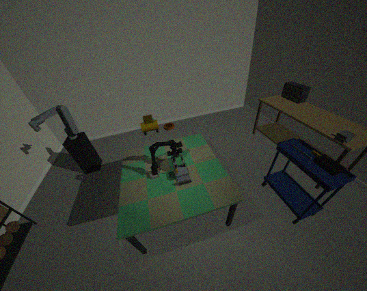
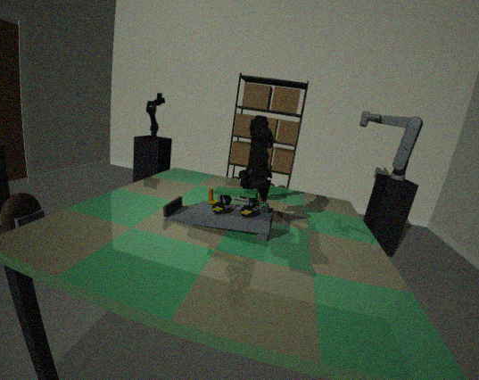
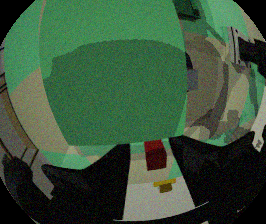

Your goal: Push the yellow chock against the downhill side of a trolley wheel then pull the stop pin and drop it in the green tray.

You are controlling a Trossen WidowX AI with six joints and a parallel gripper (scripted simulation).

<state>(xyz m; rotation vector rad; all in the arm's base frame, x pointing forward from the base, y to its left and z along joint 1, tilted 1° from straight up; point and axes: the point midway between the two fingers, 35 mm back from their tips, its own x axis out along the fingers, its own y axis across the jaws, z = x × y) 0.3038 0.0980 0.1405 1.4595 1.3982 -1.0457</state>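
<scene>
Now: gripper tip 21 cm to the left of the yellow chock, 5 cm above it and 4 cm past it. From my gripper tip the other things lie so: red-headed stop pin right at my gripper tip; then dark green tray 21 cm to the right, 14 cm below, 11 cm behind; then grey ramp 12 cm to the right, 9 cm below, 1 cm ahead.
</scene>
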